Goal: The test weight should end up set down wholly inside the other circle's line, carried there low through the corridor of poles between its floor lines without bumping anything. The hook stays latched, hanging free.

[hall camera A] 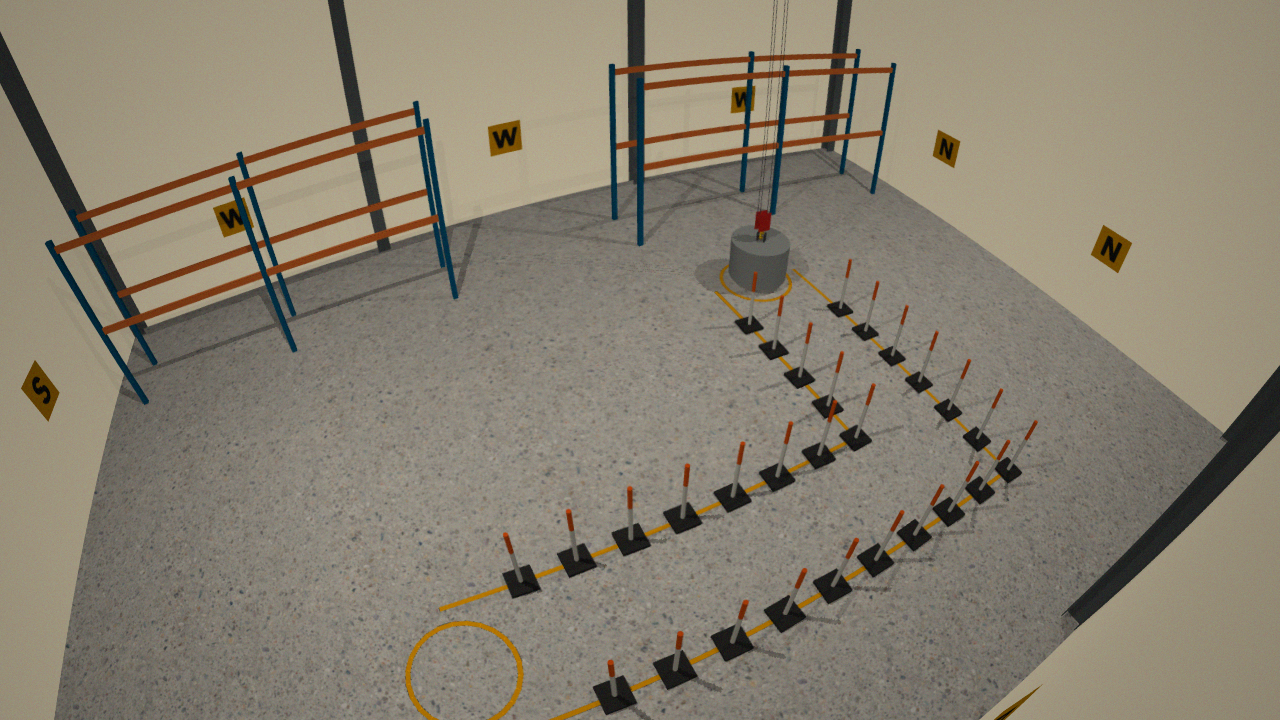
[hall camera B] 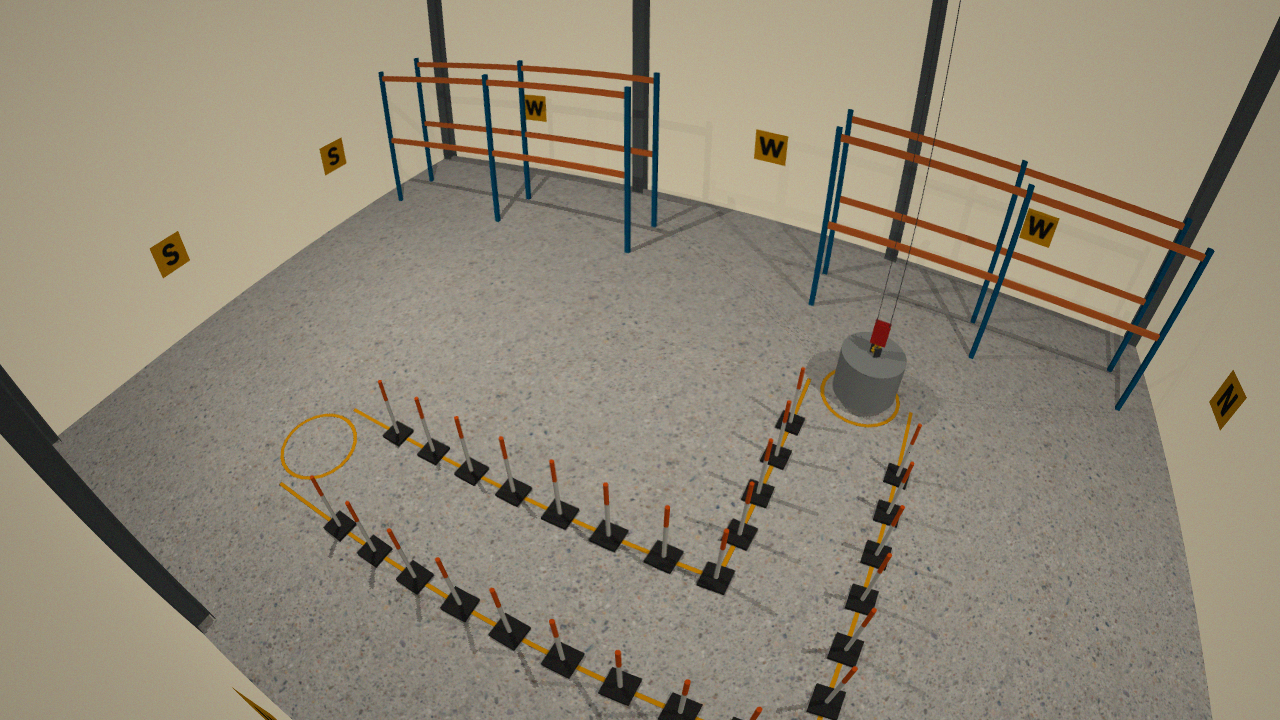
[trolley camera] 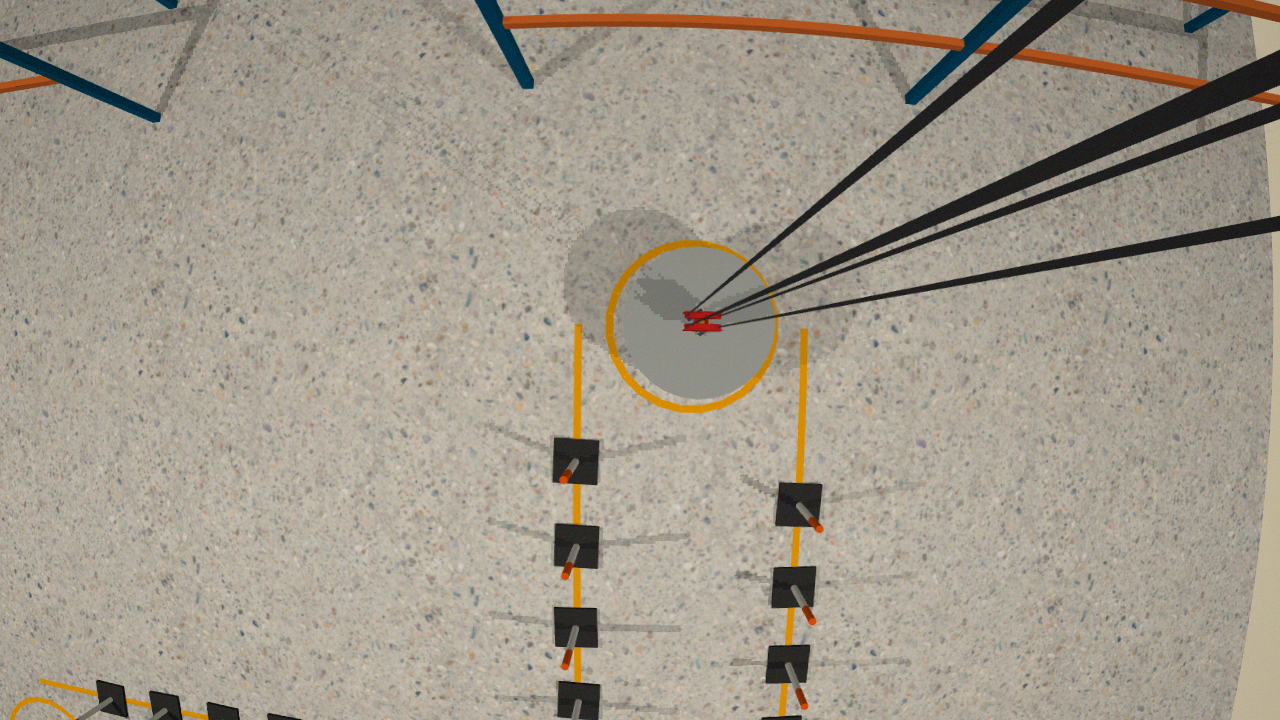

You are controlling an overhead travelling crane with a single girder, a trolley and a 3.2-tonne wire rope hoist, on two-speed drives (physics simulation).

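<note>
The test weight, a grey cylinder [hall camera A: 759, 265] [hall camera B: 868, 377] [trolley camera: 680, 367], is upright over the near circle's line [hall camera A: 756, 298] [hall camera B: 866, 425] [trolley camera: 693, 409]; in the trolley view its top lies inside this line, nearer the upper right. Whether there is a gap under it is unclear. My hook [hall camera A: 761, 234] [hall camera B: 876, 350] [trolley camera: 702, 323], under the red block, is at the top centre of the weight and appears latched on it. The other circle [hall camera A: 408, 671] [hall camera B: 282, 445] shows at the corridor's far end. Yellow floor lines [trolley camera: 803, 402] begin on both sides of the weight.
Poles on black bases [hall camera A: 682, 517] [hall camera B: 560, 513] [trolley camera: 575, 546] stand in two rows along the floor lines, which bend sharply. A blue and orange rack [hall camera A: 640, 161] [hall camera B: 1002, 268] stands behind the weight near the W wall; another rack [hall camera A: 264, 259] [hall camera B: 491, 161] stands farther along it.
</note>
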